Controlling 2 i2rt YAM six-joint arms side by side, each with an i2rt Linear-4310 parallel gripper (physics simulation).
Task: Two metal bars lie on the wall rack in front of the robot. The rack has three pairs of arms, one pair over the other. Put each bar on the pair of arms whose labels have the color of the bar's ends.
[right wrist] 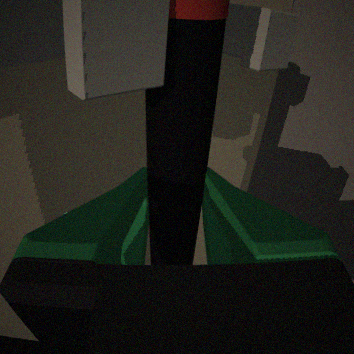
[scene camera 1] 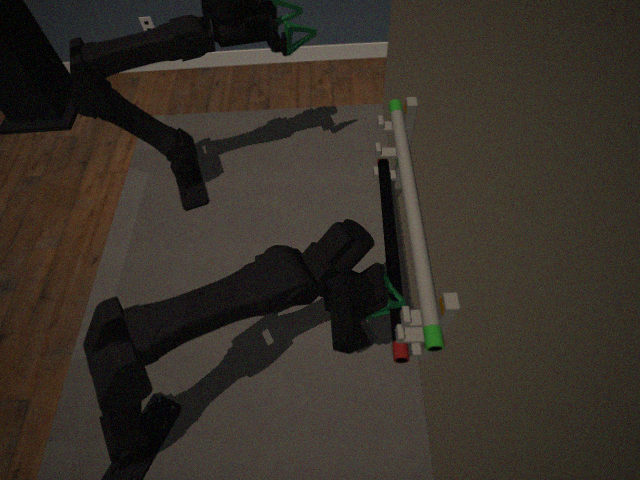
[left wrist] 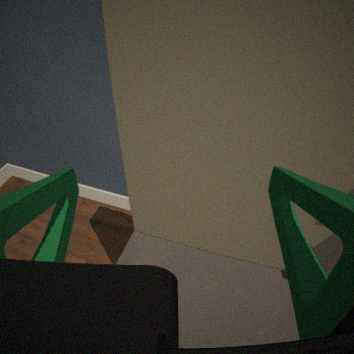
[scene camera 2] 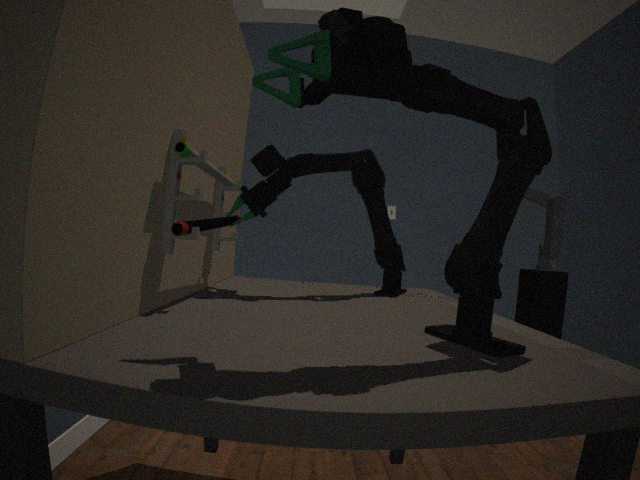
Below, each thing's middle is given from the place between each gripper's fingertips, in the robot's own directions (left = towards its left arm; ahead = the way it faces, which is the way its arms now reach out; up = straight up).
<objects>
Right now my left hand is 46 cm to the left of the black bar [scene camera 1: 390, 239], 20 cm above it and 15 cm short of it.
Right now the black bar is 15 cm to the left of my right hand and 1 cm below it.
</objects>
